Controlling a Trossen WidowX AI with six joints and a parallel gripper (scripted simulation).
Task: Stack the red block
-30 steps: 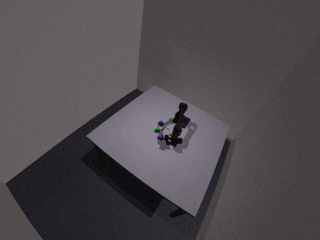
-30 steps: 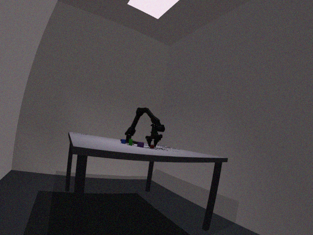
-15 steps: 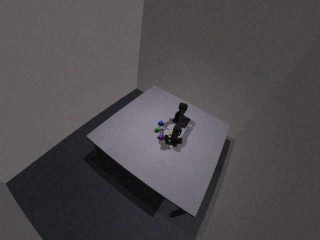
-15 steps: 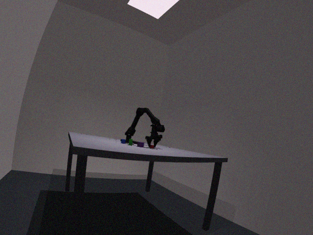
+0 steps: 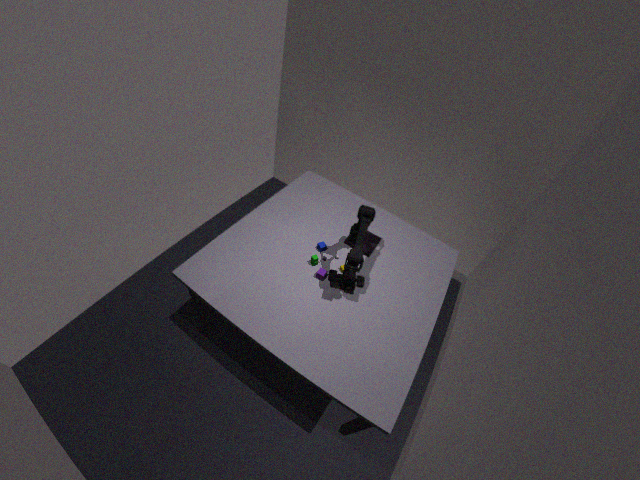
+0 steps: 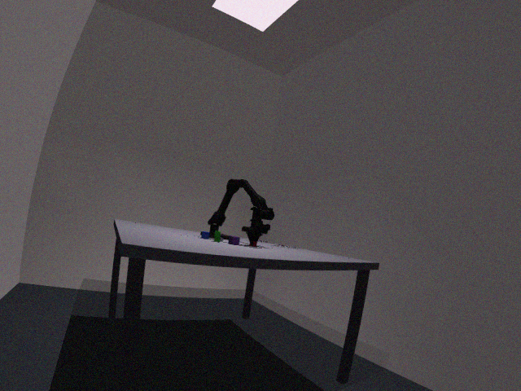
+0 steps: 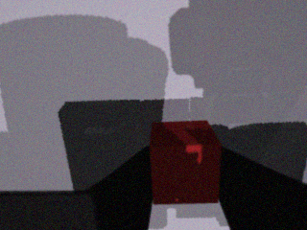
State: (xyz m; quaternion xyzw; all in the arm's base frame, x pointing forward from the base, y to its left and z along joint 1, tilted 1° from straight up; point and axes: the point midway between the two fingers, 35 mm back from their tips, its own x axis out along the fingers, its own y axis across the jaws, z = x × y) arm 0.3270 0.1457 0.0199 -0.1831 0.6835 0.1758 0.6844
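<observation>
Now: gripper tip 3 cm short of the purple block, 13 cm to the left of it and 1 cm below it. From my gripper tip the other things lie so: red block (1 cm above); blue block (13 cm behind, 25 cm to the right, 1 cm above); yellow block (10 cm behind, 7 cm to the right, 1 cm above).
</observation>
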